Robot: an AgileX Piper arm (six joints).
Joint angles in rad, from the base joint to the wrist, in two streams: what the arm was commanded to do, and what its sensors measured. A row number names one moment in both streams.
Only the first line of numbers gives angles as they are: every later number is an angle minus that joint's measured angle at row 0.
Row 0, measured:
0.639 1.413 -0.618 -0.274 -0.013 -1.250
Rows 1 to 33, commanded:
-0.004 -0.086 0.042 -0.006 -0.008 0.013
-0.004 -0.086 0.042 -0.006 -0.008 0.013
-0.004 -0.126 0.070 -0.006 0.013 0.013
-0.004 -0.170 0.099 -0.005 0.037 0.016
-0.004 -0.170 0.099 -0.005 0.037 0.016
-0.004 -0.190 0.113 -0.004 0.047 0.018
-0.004 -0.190 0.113 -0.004 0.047 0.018
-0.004 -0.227 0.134 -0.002 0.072 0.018
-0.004 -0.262 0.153 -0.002 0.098 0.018
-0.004 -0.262 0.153 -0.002 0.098 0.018
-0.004 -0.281 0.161 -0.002 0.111 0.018
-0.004 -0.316 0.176 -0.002 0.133 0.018
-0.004 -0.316 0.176 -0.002 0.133 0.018
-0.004 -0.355 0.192 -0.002 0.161 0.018
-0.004 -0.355 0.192 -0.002 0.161 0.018
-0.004 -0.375 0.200 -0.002 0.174 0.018
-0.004 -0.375 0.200 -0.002 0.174 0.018
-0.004 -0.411 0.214 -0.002 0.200 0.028
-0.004 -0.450 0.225 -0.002 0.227 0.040
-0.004 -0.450 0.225 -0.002 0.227 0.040
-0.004 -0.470 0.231 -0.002 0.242 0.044
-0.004 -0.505 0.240 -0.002 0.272 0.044
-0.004 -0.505 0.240 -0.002 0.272 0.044
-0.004 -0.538 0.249 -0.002 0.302 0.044
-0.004 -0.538 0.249 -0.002 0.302 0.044
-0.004 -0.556 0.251 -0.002 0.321 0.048
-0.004 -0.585 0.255 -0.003 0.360 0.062
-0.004 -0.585 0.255 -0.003 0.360 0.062
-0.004 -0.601 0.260 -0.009 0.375 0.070
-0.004 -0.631 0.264 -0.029 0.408 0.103
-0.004 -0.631 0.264 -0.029 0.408 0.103
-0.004 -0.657 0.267 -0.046 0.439 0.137
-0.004 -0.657 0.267 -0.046 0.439 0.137
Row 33, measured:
0.000 -0.610 0.270 -0.011 0.452 0.084
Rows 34 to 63, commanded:
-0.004 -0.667 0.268 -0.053 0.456 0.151
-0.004 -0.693 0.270 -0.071 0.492 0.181
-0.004 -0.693 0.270 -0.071 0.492 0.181
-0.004 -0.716 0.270 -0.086 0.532 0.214
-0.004 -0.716 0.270 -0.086 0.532 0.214
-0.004 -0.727 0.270 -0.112 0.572 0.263
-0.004 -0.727 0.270 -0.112 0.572 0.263
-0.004 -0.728 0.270 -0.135 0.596 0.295
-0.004 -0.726 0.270 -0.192 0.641 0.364
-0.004 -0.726 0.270 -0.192 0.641 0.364
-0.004 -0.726 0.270 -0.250 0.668 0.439
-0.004 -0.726 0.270 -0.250 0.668 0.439
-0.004 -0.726 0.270 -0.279 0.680 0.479
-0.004 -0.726 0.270 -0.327 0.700 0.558
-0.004 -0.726 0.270 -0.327 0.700 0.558
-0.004 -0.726 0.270 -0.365 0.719 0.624
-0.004 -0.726 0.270 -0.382 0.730 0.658
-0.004 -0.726 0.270 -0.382 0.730 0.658
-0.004 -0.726 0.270 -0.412 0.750 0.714
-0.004 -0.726 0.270 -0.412 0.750 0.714
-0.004 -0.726 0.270 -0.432 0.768 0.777
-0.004 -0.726 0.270 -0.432 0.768 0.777
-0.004 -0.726 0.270 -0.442 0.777 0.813
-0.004 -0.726 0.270 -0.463 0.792 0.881
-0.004 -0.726 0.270 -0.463 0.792 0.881
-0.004 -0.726 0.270 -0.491 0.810 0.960
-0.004 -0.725 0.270 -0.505 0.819 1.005
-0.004 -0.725 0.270 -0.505 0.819 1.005
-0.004 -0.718 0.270 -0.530 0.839 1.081
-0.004 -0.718 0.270 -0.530 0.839 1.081
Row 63, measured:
0.000 -0.717 0.279 -0.429 0.834 0.968
